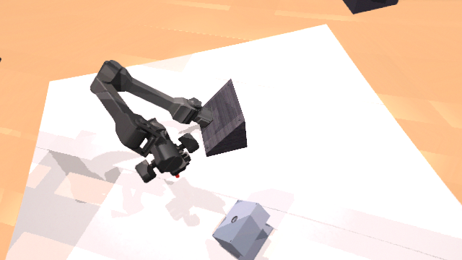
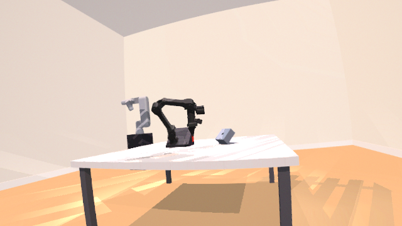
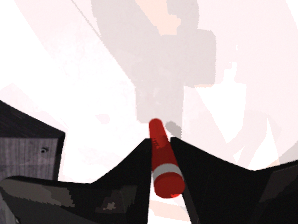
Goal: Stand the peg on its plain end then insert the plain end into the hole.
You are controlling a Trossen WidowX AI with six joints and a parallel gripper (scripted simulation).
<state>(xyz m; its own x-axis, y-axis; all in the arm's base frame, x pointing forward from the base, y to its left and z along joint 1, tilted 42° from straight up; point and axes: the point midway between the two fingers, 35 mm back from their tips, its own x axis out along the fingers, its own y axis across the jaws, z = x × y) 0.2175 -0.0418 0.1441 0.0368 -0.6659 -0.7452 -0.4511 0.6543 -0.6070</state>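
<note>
Right now my gripper tip is 210 mm short of the sloped panel, 170 mm to the right of it and 30 mm above it. Also, from my gripper tip: red peg 20 mm above.
</note>
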